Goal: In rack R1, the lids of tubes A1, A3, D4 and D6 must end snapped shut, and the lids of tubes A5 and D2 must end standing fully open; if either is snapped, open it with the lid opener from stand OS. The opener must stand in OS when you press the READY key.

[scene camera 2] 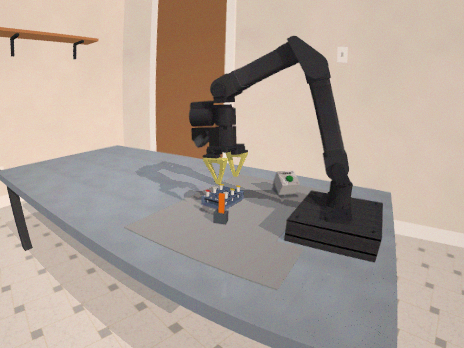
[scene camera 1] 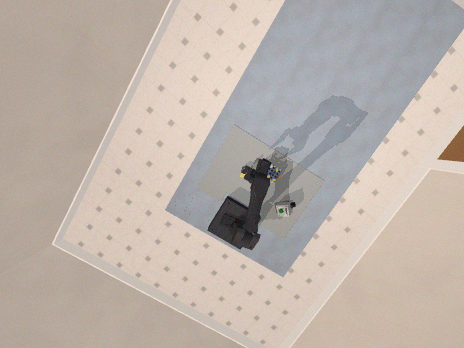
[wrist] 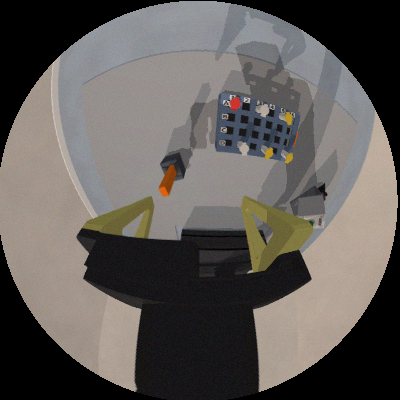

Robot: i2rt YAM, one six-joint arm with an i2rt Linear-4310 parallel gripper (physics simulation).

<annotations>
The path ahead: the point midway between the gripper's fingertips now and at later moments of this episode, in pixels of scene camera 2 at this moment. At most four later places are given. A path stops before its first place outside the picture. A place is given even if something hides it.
The gripper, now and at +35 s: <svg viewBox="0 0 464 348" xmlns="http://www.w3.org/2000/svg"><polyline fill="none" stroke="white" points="227,180 232,188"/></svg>. At the last of these places it holds an orange lid opener.
</annotations>
